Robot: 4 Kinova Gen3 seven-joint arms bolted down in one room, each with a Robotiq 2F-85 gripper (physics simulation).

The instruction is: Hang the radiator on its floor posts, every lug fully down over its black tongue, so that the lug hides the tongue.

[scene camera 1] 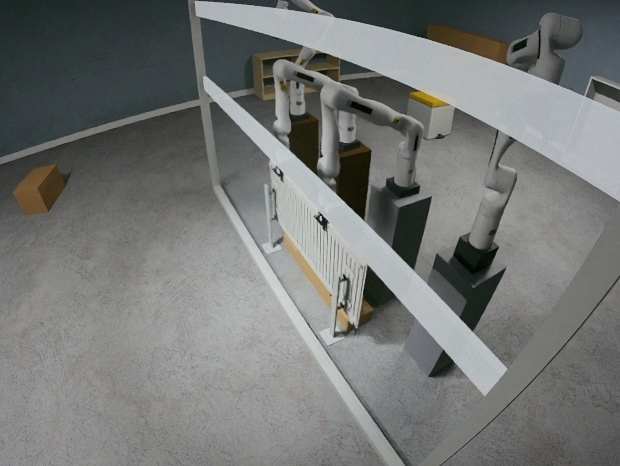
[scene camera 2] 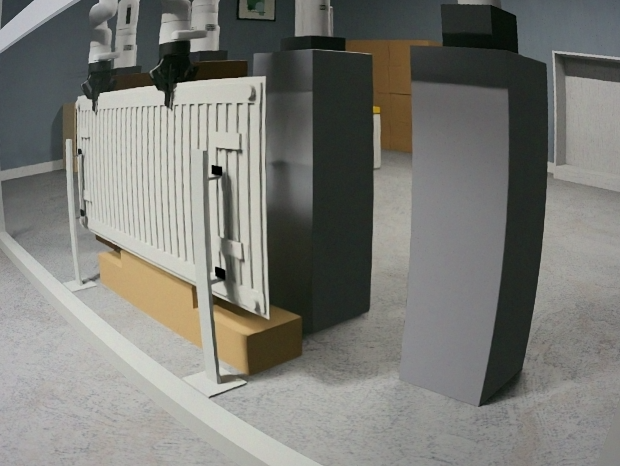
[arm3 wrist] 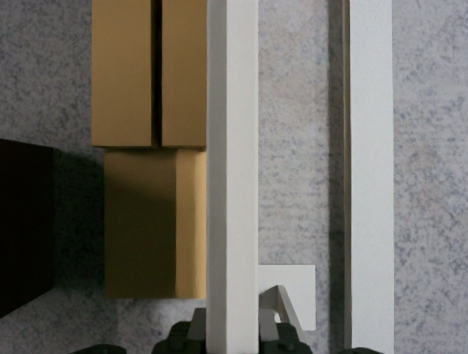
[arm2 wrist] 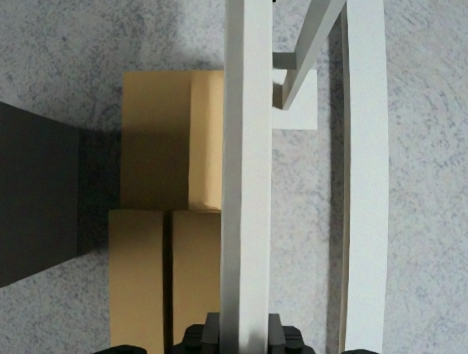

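Note:
The white radiator [arm2 wrist: 256, 175] [arm3 wrist: 242, 175] [scene camera 1: 305, 220] [scene camera 2: 145, 165] is upright beside two white floor posts [scene camera 1: 268, 215] [scene camera 2: 202, 260] [scene camera 2: 73, 215]. Black tongues [scene camera 2: 216, 170] [scene camera 2: 219, 273] [scene camera 2: 79, 151] show uncovered on the posts; on the near post, the radiator's lugs [scene camera 2: 228, 140] [scene camera 2: 232, 249] appear higher than the tongues. Arm2's gripper [arm2 wrist: 244, 330] and arm3's gripper [arm3 wrist: 232, 330] are shut on the radiator's top edge. In the scene views, two grippers [scene camera 1: 277, 173] [scene camera 1: 321, 220] [scene camera 2: 95, 100] [scene camera 2: 169, 97] grasp that edge. The outer arms' grippers cannot be made out.
Tan blocks [arm2 wrist: 155, 150] [arm3 wrist: 140, 225] [scene camera 1: 310, 278] [scene camera 2: 150, 295] lie under the radiator. A white frame's rail [arm2 wrist: 367, 200] [arm3 wrist: 371, 200] [scene camera 1: 345, 225] runs alongside. Grey pedestals [scene camera 1: 400, 220] [scene camera 2: 340, 190] [scene camera 2: 456, 225] stand behind and right. In scene camera 1, the far-right arm [scene camera 1: 488, 220] is raised.

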